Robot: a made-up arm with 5 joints. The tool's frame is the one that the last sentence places. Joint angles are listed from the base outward.
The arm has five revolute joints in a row. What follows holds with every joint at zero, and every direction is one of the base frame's. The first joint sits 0.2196 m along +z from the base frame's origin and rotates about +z. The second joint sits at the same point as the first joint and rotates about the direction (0, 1, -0.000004). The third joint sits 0.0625 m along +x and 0.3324 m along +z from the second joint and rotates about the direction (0, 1, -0.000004). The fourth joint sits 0.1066 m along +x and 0.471 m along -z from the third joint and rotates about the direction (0, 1, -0.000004). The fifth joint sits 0.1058 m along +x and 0.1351 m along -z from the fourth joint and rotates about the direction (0, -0.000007, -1). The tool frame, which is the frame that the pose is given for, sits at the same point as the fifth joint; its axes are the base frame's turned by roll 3.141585, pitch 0 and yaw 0 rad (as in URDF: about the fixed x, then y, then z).
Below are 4 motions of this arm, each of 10 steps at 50 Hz.
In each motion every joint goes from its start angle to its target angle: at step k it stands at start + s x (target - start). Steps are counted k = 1, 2, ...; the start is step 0. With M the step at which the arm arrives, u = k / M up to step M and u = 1 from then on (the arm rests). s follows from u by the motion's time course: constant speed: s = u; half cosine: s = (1 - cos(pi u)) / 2; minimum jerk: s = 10 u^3 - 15 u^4 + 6 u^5.
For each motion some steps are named. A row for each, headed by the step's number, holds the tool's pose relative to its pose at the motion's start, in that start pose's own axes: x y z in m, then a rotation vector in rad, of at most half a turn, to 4 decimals.
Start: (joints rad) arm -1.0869 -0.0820 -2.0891 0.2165 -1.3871
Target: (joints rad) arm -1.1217 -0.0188 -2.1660 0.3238 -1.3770
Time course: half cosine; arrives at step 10
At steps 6, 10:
6: -0.0126 -0.0092 0.0165 0.0562 -0.0324 -0.0013
10: -0.0196 -0.0143 0.0247 0.0858 -0.0498 -0.0014

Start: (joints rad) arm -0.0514 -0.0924 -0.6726 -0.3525 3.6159
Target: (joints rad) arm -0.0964 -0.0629 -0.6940 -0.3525 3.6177
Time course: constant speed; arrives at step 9
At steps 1, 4, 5, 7, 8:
1: -0.0012 -0.0028 0.0011 0.0044 -0.0013 0.0024
4: -0.0049 -0.0111 0.0042 0.0176 -0.0050 0.0096
5: -0.0061 -0.0139 0.0052 0.0220 -0.0063 0.0120
7: -0.0085 -0.0196 0.0072 0.0308 -0.0088 0.0168
8: -0.0097 -0.0224 0.0082 0.0352 -0.0100 0.0192

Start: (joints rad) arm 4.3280 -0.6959 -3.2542 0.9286 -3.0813
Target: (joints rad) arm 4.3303 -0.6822 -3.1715 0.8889 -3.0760
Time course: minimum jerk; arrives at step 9
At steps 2, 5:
2: 0.0023 -0.0003 0.0039 0.0002 0.0043 0.0006
5: 0.0190 -0.0020 0.0305 0.0019 0.0342 0.0046

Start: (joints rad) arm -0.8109 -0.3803 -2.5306 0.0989 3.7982
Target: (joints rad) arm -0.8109 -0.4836 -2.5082 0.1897 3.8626
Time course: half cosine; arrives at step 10
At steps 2, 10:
2: -0.0050 0.0038 -0.0028 0.0006 0.0007 0.0061
10: -0.0511 0.0394 -0.0318 0.0063 0.0076 0.0644

